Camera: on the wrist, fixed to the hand. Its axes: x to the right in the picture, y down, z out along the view.
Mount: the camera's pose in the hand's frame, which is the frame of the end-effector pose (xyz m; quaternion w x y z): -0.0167 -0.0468 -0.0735 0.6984 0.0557 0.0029 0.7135
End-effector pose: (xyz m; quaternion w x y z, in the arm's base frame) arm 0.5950 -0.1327 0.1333 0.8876 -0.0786 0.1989 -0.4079
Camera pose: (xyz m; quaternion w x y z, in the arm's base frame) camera 0.5221 -0.1491 0.0855 0.9148 0.1376 0.1749 0.3371
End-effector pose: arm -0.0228 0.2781 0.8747 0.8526 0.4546 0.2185 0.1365
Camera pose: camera -0.0722 0.2978 0.8037 0.4721 0.5205 -0.1617 0.6928
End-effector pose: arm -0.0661 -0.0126 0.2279 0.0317 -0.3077 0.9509 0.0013
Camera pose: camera -0.0296 -0.0424 0.3031 0.0356 0.4654 0.8839 -0.0303
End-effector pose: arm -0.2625 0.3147 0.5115 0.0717 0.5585 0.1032 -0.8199
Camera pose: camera -0.2011 0.3784 0.5051 0.6037 0.4701 -0.3719 -0.5256
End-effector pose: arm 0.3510 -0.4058 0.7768 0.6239 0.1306 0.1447 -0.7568
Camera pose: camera 0.3094 -0.3542 0.7178 0.9680 0.2314 -0.0325 -0.0911
